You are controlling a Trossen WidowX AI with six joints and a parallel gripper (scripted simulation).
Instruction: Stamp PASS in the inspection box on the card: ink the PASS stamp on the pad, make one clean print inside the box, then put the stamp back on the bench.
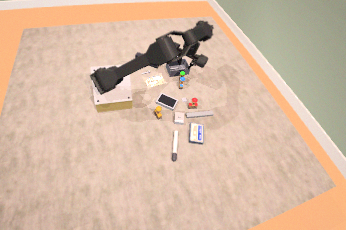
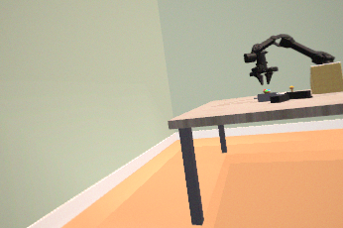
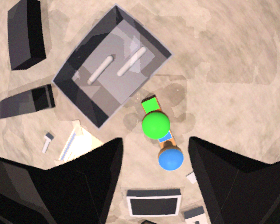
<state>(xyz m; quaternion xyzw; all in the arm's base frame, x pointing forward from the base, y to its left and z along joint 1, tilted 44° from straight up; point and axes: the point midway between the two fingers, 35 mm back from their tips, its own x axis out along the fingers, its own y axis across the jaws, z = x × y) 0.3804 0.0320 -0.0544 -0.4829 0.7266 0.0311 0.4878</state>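
Now: the green-knobbed pass stamp 8 cm below my gripper tip. Also, from my gripper tip: cream card: 14 cm behind, 2 cm to the left, 10 cm below; then blue stamp: 1 cm behind, 4 cm to the right, 8 cm below; then dark tray: 7 cm to the left, 8 cm below.
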